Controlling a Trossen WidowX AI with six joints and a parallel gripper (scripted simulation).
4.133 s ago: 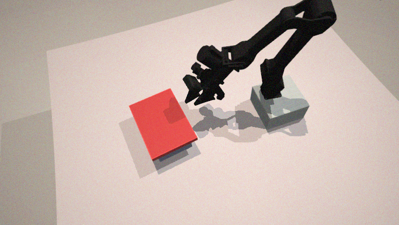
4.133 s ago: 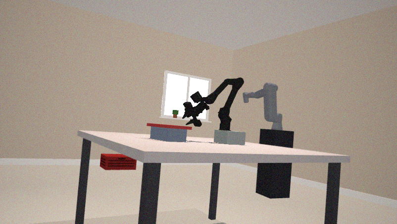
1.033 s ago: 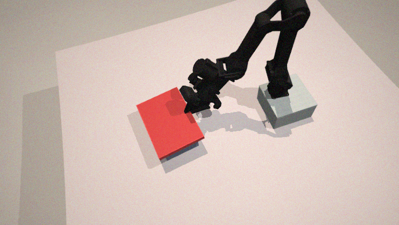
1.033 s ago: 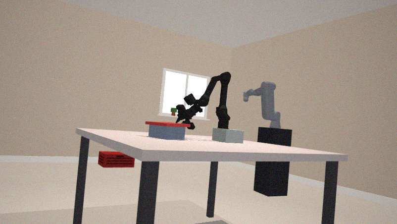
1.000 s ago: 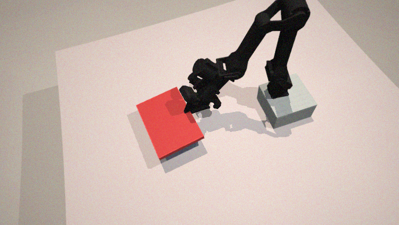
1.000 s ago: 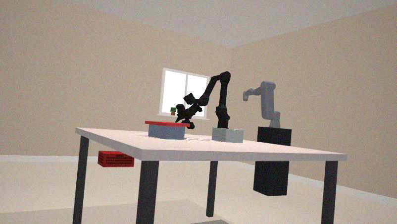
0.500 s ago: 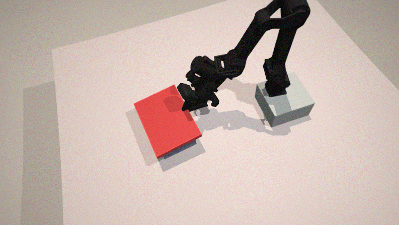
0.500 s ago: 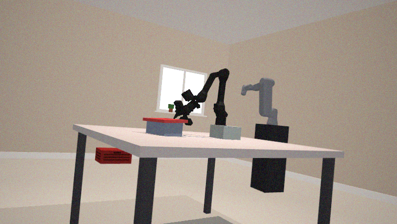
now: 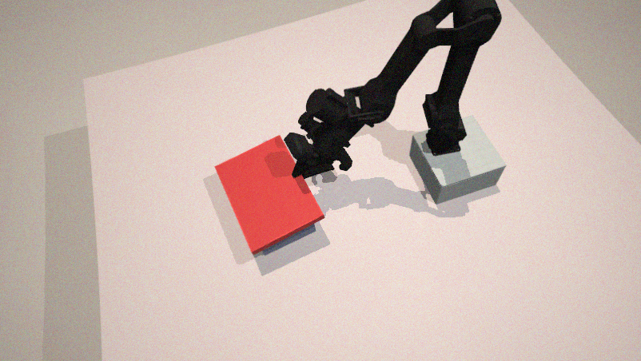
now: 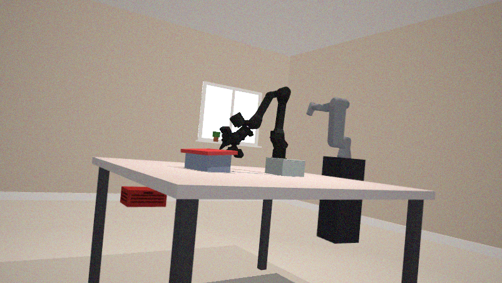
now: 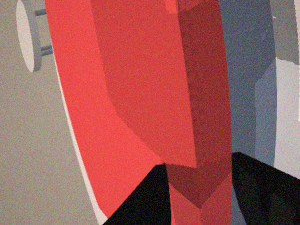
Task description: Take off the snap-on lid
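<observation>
My gripper tip is 70 mm short of the red lid and 20 mm to the right of it. Round my gripper tip: blue-grey storage box 70 mm ahead, 20 mm to the left, 50 mm below.
</observation>
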